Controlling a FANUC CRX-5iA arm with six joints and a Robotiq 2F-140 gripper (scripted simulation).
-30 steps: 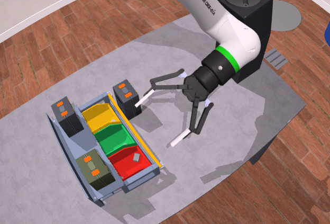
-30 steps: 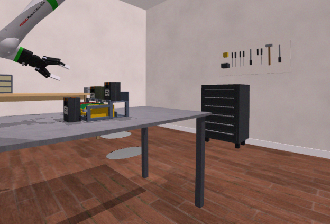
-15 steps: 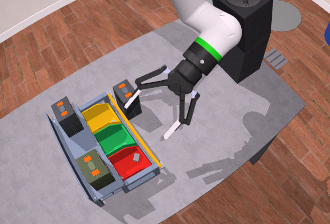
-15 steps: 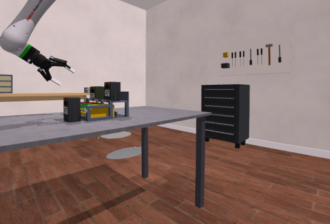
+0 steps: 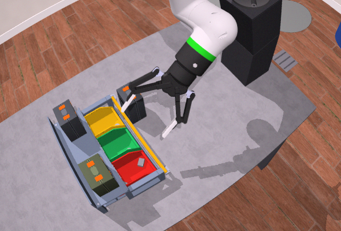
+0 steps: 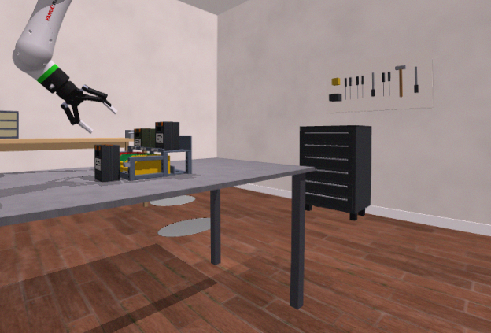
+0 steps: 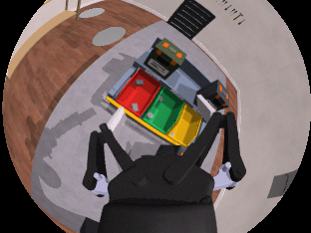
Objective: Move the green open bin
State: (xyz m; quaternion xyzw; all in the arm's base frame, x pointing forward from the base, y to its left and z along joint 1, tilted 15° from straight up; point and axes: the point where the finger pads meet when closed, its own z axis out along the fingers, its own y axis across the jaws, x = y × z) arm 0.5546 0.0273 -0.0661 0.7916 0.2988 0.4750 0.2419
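Right now the yellow bar is 170 mm below my hand, 70 mm to the right of it and 10 mm ahead of it. Round my hand: olive case 220 mm ahead, 80 mm below, 20 mm to the left; then green open bin 180 mm below, 110 mm ahead, 80 mm to the right; then red bin 180 mm below, 120 mm ahead, 30 mm to the left.
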